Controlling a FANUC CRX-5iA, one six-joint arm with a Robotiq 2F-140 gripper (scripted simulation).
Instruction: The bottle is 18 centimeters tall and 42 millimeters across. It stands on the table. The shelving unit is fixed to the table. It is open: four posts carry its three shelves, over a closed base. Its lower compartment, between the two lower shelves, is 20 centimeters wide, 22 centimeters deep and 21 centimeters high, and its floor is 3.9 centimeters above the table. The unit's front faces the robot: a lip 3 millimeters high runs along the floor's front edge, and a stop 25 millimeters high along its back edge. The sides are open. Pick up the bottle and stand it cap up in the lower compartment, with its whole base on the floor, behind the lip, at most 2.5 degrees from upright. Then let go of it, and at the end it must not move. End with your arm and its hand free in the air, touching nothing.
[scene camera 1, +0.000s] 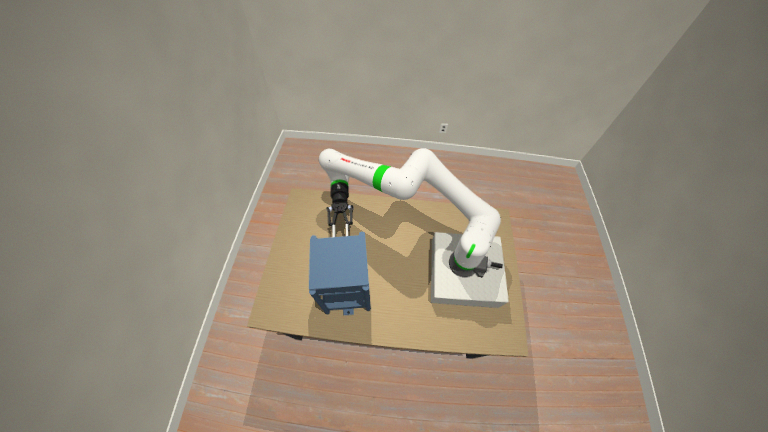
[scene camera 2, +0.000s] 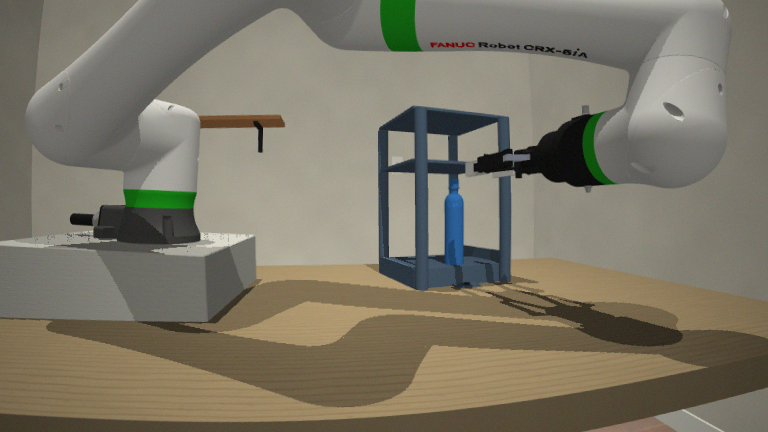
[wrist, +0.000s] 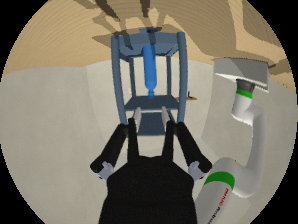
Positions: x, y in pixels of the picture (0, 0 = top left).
Scene:
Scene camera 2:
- gripper: 480, 170
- blue bottle: 453, 205
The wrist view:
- gripper: 151, 111
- shelving unit: 167, 44

